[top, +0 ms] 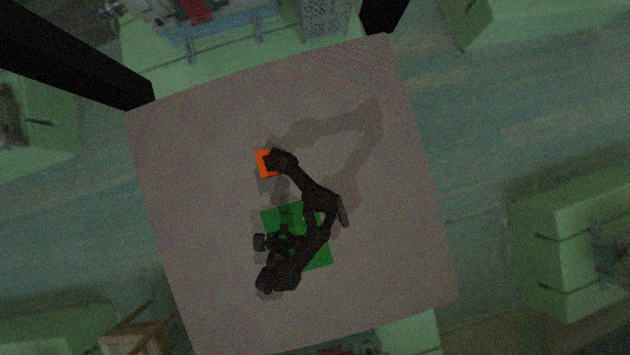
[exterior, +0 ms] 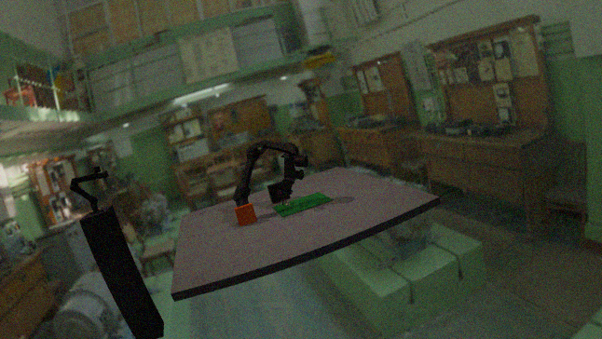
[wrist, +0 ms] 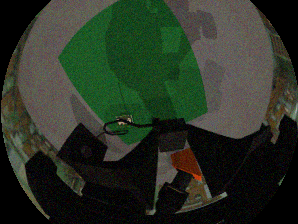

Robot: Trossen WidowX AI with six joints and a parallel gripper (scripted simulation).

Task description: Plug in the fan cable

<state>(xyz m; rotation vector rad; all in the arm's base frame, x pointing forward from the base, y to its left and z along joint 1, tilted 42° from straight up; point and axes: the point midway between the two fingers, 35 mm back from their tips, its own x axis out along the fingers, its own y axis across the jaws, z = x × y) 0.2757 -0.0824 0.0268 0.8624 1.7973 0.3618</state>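
My gripper tip is now 11 cm above the green board, 6 cm short of it and 2 cm to the right of it. Round my gripper tip: dark fan plug (1 cm behind); then dark fan (23 cm to the left, 3 cm below).
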